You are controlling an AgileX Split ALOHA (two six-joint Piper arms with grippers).
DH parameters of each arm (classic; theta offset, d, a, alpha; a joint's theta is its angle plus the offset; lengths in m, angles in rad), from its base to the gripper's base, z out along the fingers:
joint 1: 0 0.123 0 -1.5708
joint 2: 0.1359 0 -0.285 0
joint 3: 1.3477 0 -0.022 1.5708
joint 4: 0 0.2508 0 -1.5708
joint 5: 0 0 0.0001 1.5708
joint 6: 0 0.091 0 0
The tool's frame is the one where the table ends.
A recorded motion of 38 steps. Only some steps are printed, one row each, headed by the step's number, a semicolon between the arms.
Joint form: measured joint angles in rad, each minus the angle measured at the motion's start. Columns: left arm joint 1, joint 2, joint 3, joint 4, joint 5, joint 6; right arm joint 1, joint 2, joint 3, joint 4, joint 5, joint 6.
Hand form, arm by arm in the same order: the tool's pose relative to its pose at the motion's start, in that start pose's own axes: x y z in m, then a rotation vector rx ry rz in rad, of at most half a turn. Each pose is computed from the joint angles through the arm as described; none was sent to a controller.
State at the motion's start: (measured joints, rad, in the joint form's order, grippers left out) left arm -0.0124 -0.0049 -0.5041 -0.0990 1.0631 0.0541; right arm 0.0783 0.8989 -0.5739 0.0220 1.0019 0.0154
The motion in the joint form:
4: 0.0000 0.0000 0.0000 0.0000 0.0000 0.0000; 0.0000 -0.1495 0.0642 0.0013 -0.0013 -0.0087
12: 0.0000 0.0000 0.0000 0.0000 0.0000 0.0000; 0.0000 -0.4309 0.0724 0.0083 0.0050 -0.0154
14: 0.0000 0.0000 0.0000 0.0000 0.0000 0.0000; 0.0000 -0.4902 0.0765 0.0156 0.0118 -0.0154
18: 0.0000 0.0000 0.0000 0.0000 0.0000 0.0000; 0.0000 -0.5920 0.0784 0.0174 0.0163 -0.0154
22: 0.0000 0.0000 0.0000 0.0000 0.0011 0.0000; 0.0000 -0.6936 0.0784 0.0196 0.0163 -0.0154
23: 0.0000 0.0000 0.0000 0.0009 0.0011 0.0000; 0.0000 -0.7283 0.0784 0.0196 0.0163 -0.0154
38: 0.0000 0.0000 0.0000 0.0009 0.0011 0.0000; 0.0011 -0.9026 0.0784 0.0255 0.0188 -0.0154
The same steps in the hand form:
4: 0.0000 0.0000 0.0000 0.0000 0.0000 0.0000; 0.0239 -0.0004 -0.0080 -0.0031 -0.0865 -0.0096
12: 0.0000 0.0000 0.0000 0.0000 0.0000 0.0000; 0.0530 0.0000 -0.0416 -0.0147 -0.3533 -0.0187
14: 0.0000 0.0000 0.0000 0.0000 0.0000 0.0000; 0.0609 0.0004 -0.0466 -0.0227 -0.4016 -0.0174
18: 0.0000 0.0000 0.0000 0.0000 0.0000 0.0000; 0.0740 0.0004 -0.0558 -0.0266 -0.4969 -0.0194
22: 0.0001 0.0000 0.0000 0.0001 0.0011 0.0000; 0.0874 0.0003 -0.0644 -0.0311 -0.5984 -0.0214
23: 0.0001 0.0001 0.0000 -0.0007 0.0011 0.0004; 0.0921 0.0003 -0.0670 -0.0319 -0.6331 -0.0223
38: 0.0001 0.0001 0.0000 -0.0007 0.0011 0.0004; 0.1174 0.0002 -0.0774 -0.0425 -0.8046 -0.0269

